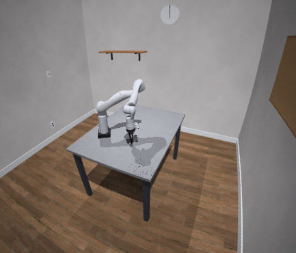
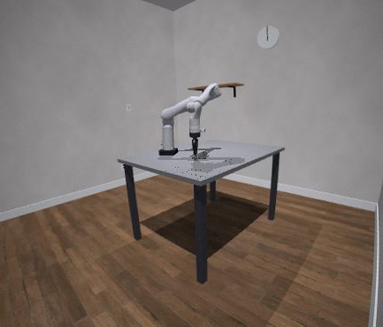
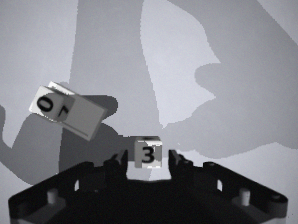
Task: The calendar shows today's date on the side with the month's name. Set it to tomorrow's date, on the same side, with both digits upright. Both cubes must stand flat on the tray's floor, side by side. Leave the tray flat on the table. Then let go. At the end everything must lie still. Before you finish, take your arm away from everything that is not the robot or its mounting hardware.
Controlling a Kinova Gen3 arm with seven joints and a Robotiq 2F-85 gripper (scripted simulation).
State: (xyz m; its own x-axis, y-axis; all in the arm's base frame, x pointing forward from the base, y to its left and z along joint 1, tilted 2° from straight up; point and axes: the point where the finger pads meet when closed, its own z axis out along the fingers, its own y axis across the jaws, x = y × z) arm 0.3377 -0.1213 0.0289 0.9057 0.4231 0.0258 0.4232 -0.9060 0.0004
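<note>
Now: the white digit cube 40 mm below my hand. Round my hand: calendar tray 110 mm to the left, 50 mm below.
</note>
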